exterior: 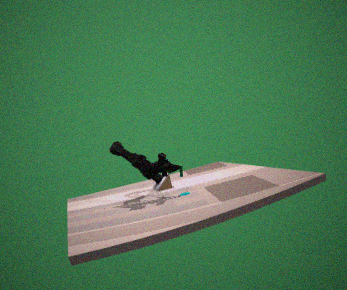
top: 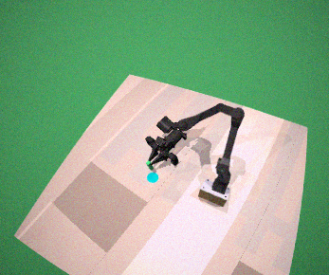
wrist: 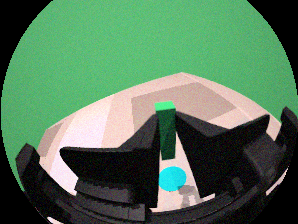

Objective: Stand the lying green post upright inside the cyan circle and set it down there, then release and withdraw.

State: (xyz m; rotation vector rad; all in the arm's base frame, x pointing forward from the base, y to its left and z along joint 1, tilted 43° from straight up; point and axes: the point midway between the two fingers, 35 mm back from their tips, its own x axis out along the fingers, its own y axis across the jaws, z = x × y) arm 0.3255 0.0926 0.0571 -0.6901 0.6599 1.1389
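Right now my gripper tip is 16 cm above the cyan circle and 1 cm to the left of it. Round my gripper tip: green post (2 cm below).
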